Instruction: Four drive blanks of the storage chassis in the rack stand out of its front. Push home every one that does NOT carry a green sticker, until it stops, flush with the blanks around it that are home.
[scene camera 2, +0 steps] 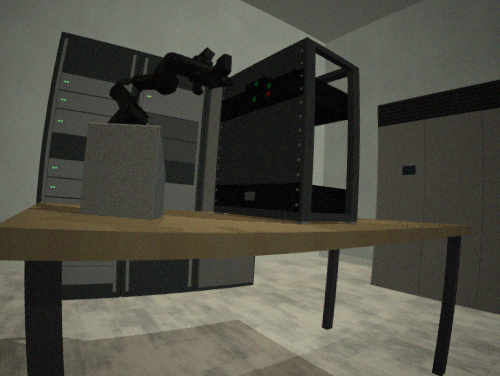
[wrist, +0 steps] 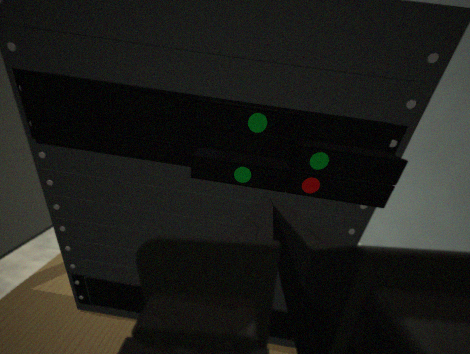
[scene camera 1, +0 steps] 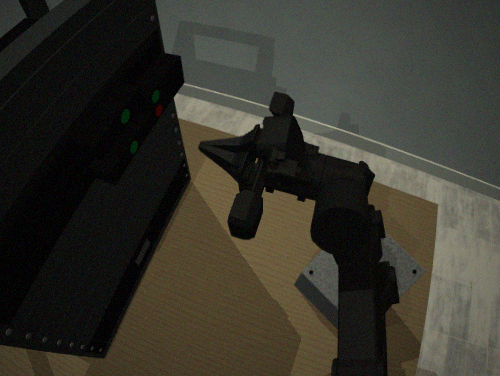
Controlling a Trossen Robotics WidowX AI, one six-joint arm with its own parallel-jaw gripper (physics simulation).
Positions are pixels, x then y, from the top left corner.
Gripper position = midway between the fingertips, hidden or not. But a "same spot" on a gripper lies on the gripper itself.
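You'd see a rack in the wrist view (139,125), and it's there in scene camera 1 and scene camera 2 too. On the rack, (scene camera 2: 264,168) and (scene camera 1: 147,205) are the same spot. My gripper is visible in scene camera 1 and scene camera 2, and in the wrist view (268,204) as well. For my gripper, (scene camera 2: 216,82) is the same spot as (scene camera 1: 254,161).
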